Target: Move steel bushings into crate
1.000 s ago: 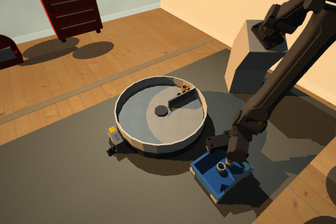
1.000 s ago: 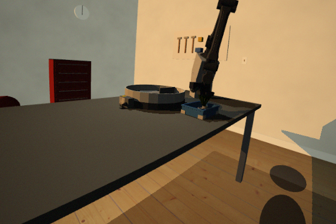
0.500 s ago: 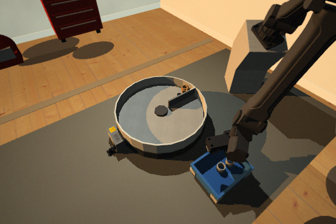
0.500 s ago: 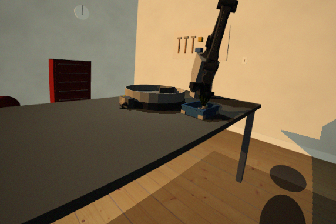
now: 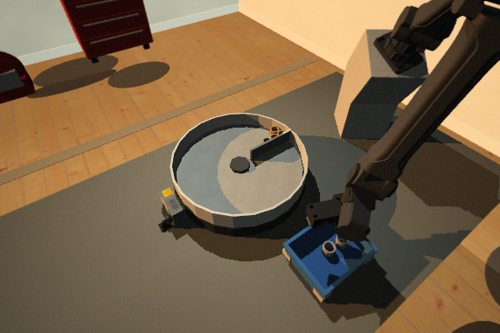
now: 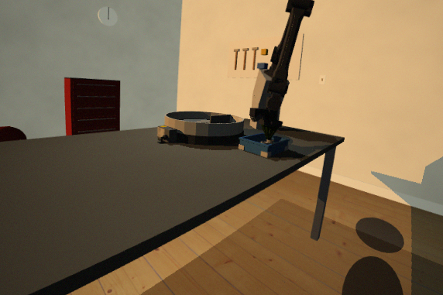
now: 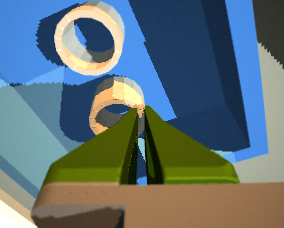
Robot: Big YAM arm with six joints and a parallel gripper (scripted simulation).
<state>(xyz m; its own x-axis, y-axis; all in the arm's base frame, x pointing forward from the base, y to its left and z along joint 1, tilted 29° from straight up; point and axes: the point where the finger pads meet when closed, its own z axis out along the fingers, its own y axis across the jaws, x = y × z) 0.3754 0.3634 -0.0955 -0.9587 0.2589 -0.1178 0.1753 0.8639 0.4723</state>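
Now: hand 5 cm short of the blue crate, 2 cm to the right of it and 1 cm above it. From my hand the other things lie so: round turntable (31 cm to the right, 17 cm ahead, 1 cm above).
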